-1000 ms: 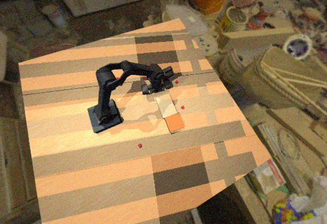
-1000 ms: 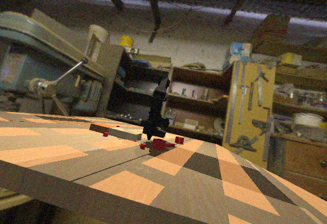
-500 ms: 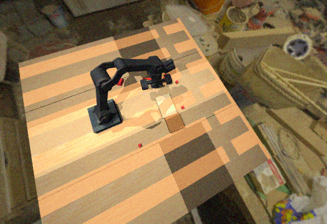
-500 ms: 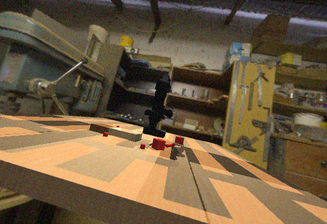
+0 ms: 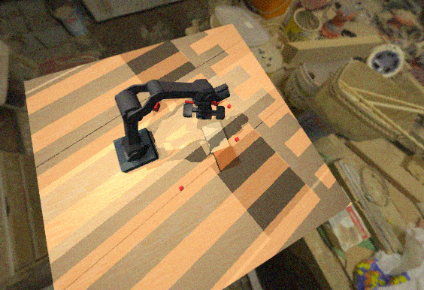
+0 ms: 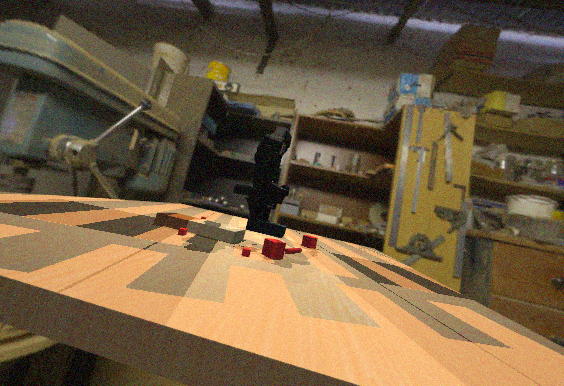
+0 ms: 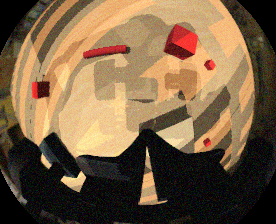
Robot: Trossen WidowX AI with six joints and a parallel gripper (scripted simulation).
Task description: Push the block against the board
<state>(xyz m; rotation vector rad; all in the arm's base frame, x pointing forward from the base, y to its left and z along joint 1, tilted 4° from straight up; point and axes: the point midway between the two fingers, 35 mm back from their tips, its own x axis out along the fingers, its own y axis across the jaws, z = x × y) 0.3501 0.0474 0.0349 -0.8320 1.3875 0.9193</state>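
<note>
Right now the pale board is 20 mm ahead of my gripper tip, 100 mm to the right of it and 50 mm below it. The rest, counted from my gripper tip: brown square block: 30 mm ahead, 220 mm to the right, 50 mm below; then thin red strip: 10 mm behind, 140 mm to the left, 60 mm below.
</note>
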